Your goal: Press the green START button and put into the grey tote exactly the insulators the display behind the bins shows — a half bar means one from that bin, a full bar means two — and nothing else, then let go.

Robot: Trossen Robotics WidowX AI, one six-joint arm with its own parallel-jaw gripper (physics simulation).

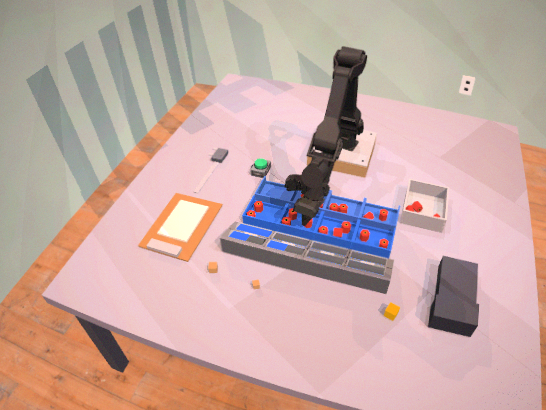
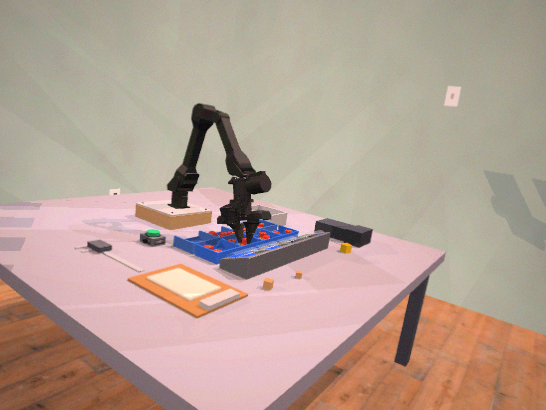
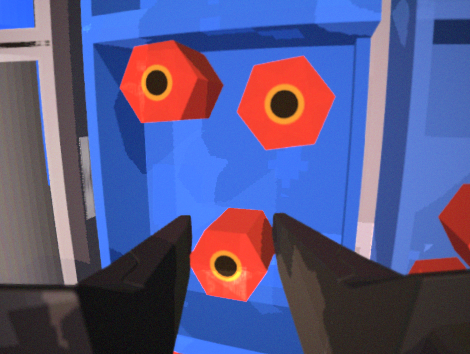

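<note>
My gripper [image 1: 306, 223] [image 2: 245, 242] [image 3: 232, 225] points down into the second front bin from the left and is shut on a red insulator [image 3: 230, 245], its fingers against both sides. Two more red insulators [image 3: 172, 82] [image 3: 286, 102] stand in that bin. The blue bins [image 1: 315, 236] [image 2: 207, 255] [image 3: 310, 190] hold others. On the display [image 1: 305, 266] [image 2: 287, 259], the leftmost panel has a full upper bar and half lower bar; the second has a half lower bar. The grey tote [image 1: 424, 221] holds several red insulators. The START button [image 1: 260, 163] [image 2: 153, 233] is green.
A black block [image 1: 455, 295] [image 2: 344, 232] lies right of the display. A yellow cube [image 1: 392, 311] [image 2: 346, 248] and two orange cubes [image 1: 213, 267] [image 1: 256, 284] lie in front. An orange clipboard [image 1: 200, 230] [image 2: 145, 281] and a dark plug [image 1: 219, 155] [image 2: 99, 245] are at left.
</note>
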